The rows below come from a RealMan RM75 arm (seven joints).
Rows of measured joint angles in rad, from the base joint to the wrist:
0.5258, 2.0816, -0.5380, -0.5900, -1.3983, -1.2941, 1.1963
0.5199, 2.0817, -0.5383, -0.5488, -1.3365, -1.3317, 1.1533
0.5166, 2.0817, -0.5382, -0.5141, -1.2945, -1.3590, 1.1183
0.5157, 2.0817, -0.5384, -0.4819, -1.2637, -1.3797, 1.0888
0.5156, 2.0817, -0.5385, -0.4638, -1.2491, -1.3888, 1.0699
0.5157, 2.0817, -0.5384, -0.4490, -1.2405, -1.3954, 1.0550
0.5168, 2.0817, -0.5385, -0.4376, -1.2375, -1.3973, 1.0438
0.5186, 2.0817, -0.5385, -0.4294, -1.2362, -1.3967, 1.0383
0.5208, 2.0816, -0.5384, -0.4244, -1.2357, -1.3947, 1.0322
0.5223, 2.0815, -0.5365, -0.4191, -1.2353, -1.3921, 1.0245
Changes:
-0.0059, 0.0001, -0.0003, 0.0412, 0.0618, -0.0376, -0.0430
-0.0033, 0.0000, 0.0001, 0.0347, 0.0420, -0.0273, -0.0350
-0.0009, 0.0000, -0.0002, 0.0322, 0.0308, -0.0207, -0.0295
-0.0001, 0.0000, -0.0001, 0.0181, 0.0146, -0.0091, -0.0189
0.0001, 0.0000, 0.0001, 0.0148, 0.0086, -0.0066, -0.0149
0.0011, 0.0000, -0.0001, 0.0114, 0.0030, -0.0019, -0.0112
0.0018, 0.0000, 0.0000, 0.0082, 0.0013, 0.0006, -0.0055
0.0022, -0.0001, 0.0001, 0.0050, 0.0005, 0.0020, -0.0061
0.0015, -0.0001, 0.0019, 0.0053, 0.0004, 0.0026, -0.0077

